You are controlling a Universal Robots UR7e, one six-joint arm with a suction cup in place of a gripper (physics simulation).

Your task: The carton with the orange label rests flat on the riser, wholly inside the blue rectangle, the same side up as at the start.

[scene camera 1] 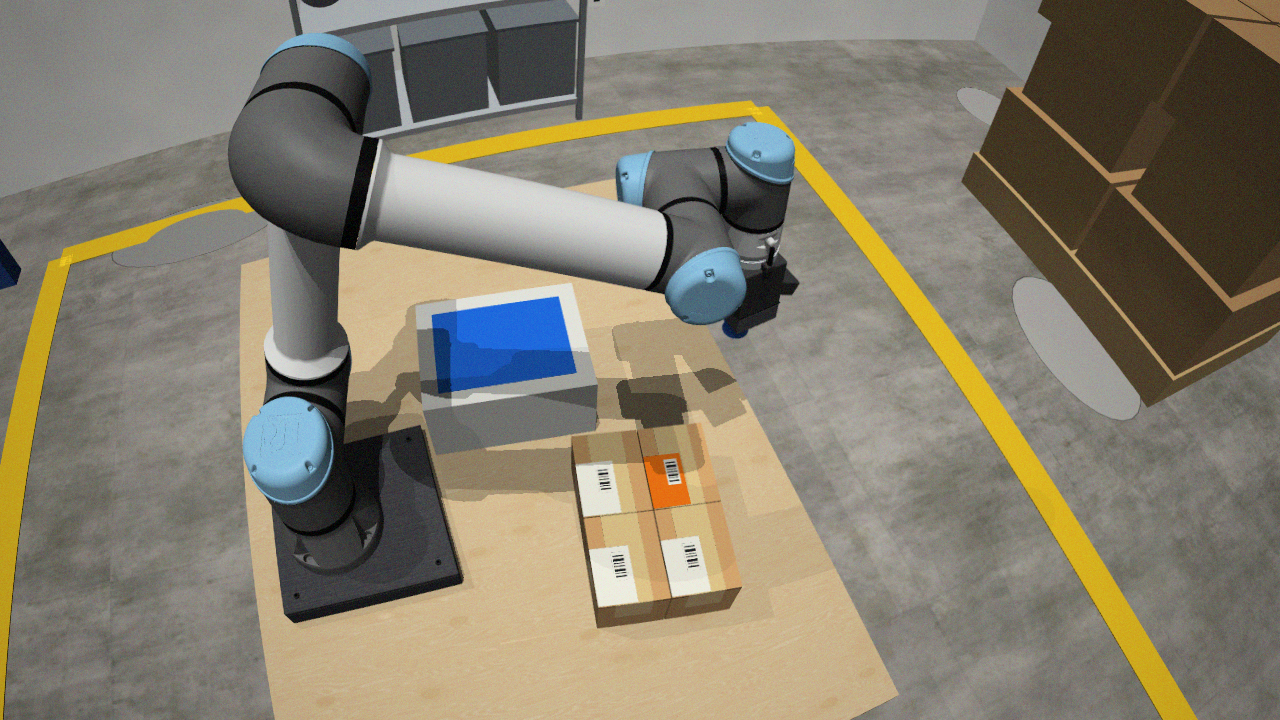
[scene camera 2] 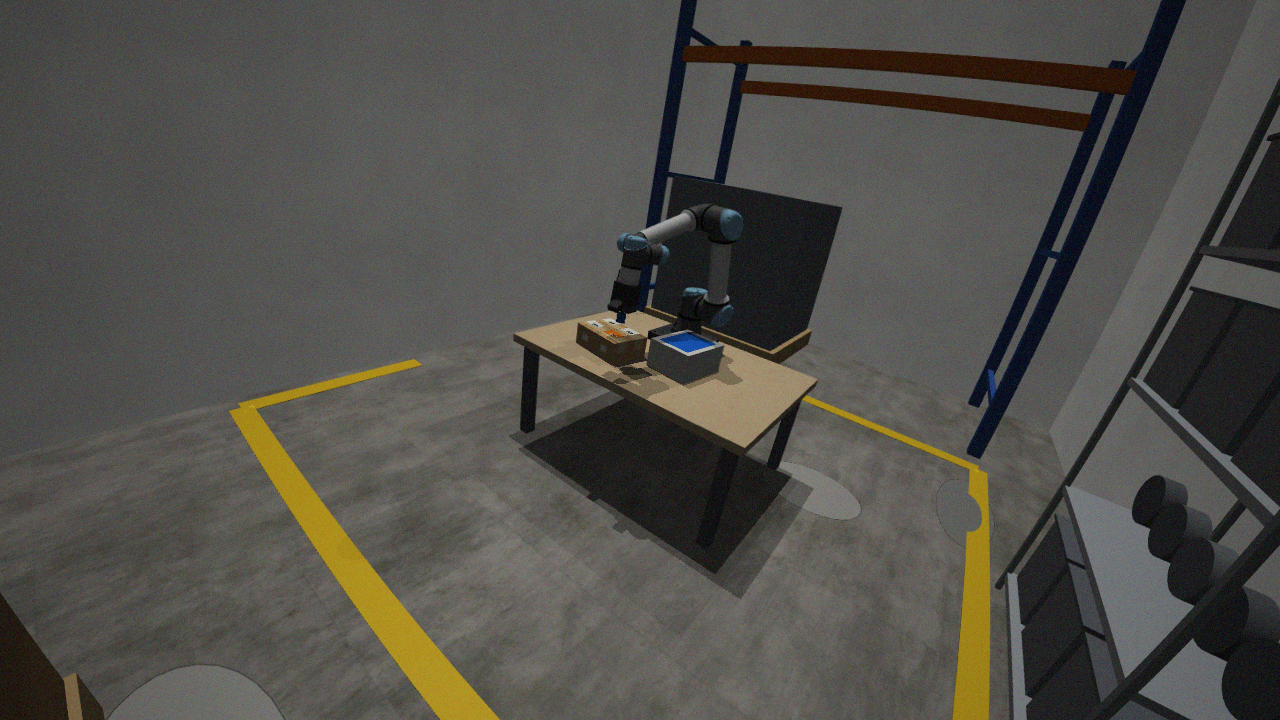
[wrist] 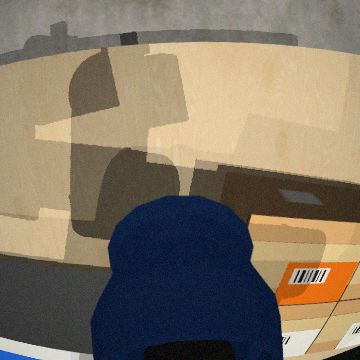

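Pixels of known places: hand at its tool point: (scene camera 2: 620, 321) (wrist: 180, 259); arm's base at its link origin: (scene camera 1: 333, 527).
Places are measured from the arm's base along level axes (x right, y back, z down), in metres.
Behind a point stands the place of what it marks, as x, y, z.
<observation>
The carton with the orange label (scene camera 1: 669, 492) @(0.170, -0.443, -0.057) (scene camera 2: 614, 334) @(0.152, -0.443, -0.054) (wrist: 317, 289) @(0.155, -0.441, -0.057) sits label up in a tight block with three white-labelled cartons, at the back right of that block in scene camera 1. The grey riser (scene camera 1: 510, 425) @(-0.044, -0.303, -0.016) (scene camera 2: 680, 361) @(-0.173, -0.471, -0.050) (wrist: 55, 295) @(-0.107, -0.453, -0.014) stands apart from the block, with the blue rectangle (scene camera 1: 510, 344) @(-0.130, -0.344, -0.086) (scene camera 2: 687, 342) @(-0.140, -0.343, -0.086) (wrist: 12, 355) @(-0.151, -0.433, -0.086) bare on its white top. My suction gripper (scene camera 1: 734, 330) @(0.045, -0.603, -0.179) (scene camera 2: 620, 317) (wrist: 180, 220) is open, with nothing on its blue cup. It hangs above the cartons' height; the exact gap is hard to tell.
White-labelled cartons (scene camera 1: 595, 488) @(0.122, -0.358, -0.057) (scene camera 1: 613, 577) @(0.246, -0.320, -0.057) (scene camera 1: 687, 568) @(0.278, -0.409, -0.057) touch the orange-labelled one on two sides. The robot's dark base plate (scene camera 1: 402, 537) @(0.055, -0.092, -0.002) is left of the block on the wooden table (scene camera 1: 501, 662) @(0.265, -0.146, 0.034) (scene camera 2: 760, 394) @(-0.483, -0.322, 0.035) (wrist: 280, 75) @(0.159, -0.626, 0.034). Large brown boxes (scene camera 1: 1172, 250) stand on the floor beyond the table.
</observation>
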